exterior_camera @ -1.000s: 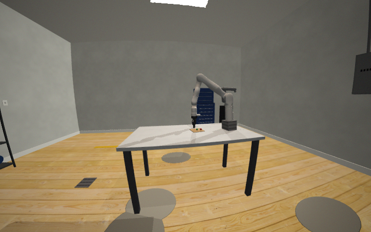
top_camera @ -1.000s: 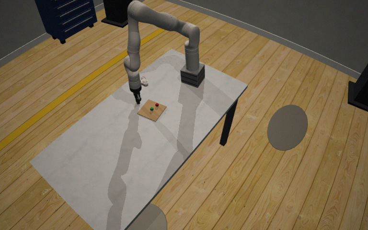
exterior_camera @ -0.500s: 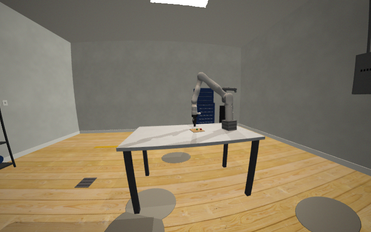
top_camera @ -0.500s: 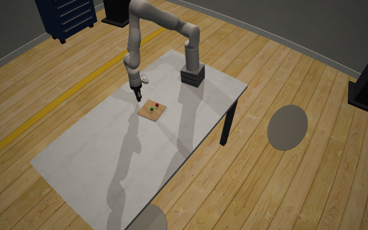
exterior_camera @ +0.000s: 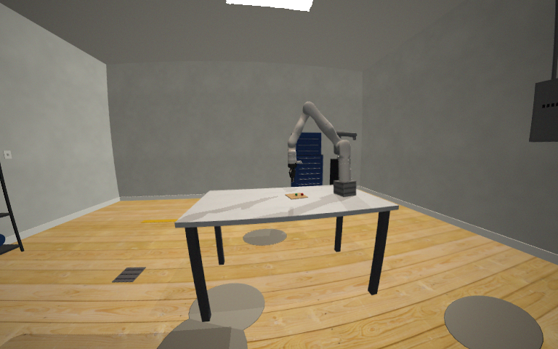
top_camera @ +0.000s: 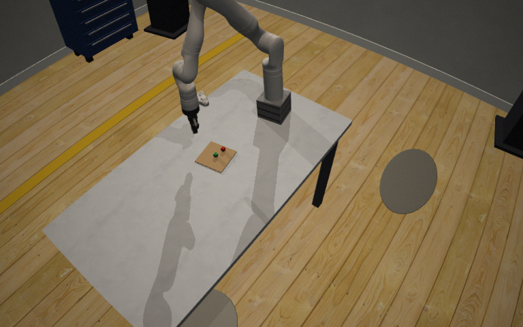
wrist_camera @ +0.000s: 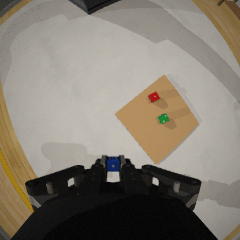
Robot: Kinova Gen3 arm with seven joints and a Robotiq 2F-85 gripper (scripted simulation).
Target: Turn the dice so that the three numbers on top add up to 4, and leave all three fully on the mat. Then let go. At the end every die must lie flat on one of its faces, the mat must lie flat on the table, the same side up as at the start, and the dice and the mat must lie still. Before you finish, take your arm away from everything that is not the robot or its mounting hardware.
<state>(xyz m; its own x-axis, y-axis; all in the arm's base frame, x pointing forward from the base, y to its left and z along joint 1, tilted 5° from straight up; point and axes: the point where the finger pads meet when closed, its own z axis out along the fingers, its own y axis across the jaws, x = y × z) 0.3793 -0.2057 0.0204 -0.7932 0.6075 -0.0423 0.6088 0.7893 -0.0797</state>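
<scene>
The green die lies 12 cm to the left of my hand, 10 cm below it and 1 cm ahead of it. The rest, counted from my hand: blue die: 1 cm below; then tan mat: 12 cm to the left, 11 cm below, 2 cm ahead; then red die: 13 cm to the left, 10 cm below, 3 cm behind.
</scene>
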